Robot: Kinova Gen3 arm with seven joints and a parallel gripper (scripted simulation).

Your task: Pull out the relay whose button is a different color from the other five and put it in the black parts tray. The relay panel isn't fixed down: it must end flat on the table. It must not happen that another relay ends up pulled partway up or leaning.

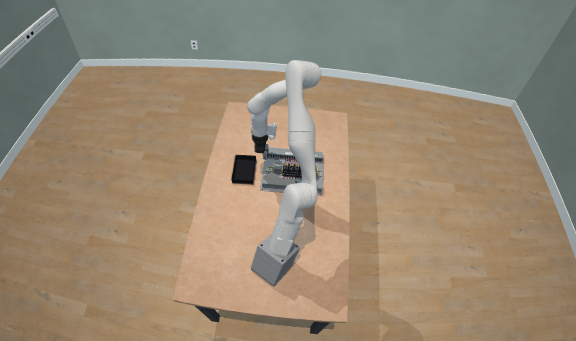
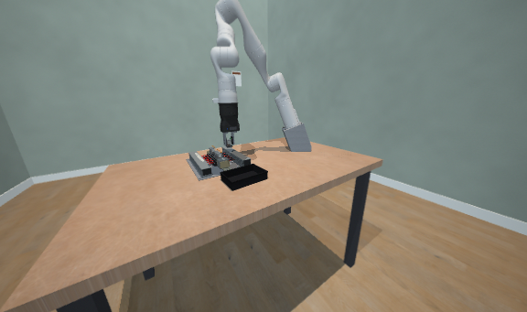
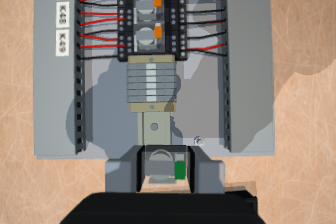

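Right now the black parts tray is 11 cm to the left of my hand and 13 cm below it. Round my hand: relay panel: 14 cm to the right, 12 cm below.
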